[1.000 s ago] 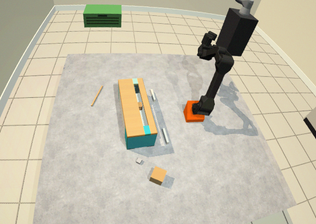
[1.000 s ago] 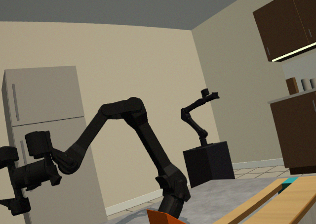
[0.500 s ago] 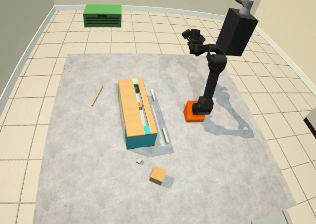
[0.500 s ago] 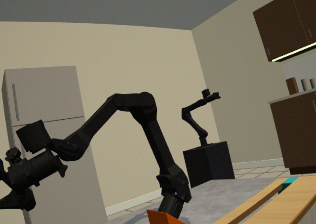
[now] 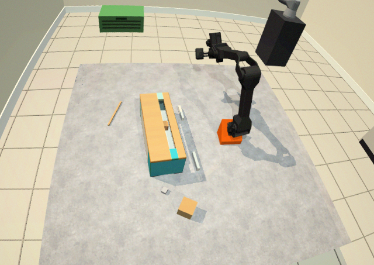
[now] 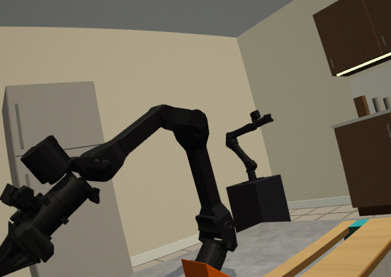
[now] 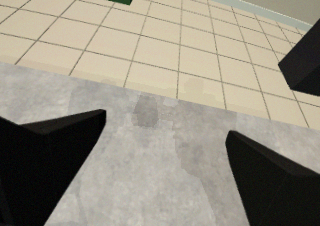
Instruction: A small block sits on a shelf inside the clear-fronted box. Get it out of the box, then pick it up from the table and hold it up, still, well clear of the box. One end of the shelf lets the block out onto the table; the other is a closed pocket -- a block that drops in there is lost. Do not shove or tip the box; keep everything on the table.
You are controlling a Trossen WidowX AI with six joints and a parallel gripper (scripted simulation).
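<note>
Now: the long box 29 cm ahead of my gripper tip, 42 cm to the left of it and 15 cm below it. Round my gripper tip: thin wooden stick 54 cm ahead, 23 cm to the left, 21 cm below; small block 31 cm ahead, 41 cm to the left, 13 cm below; tiny grey cube 34 cm ahead, 69 cm to the left, 21 cm below.
</note>
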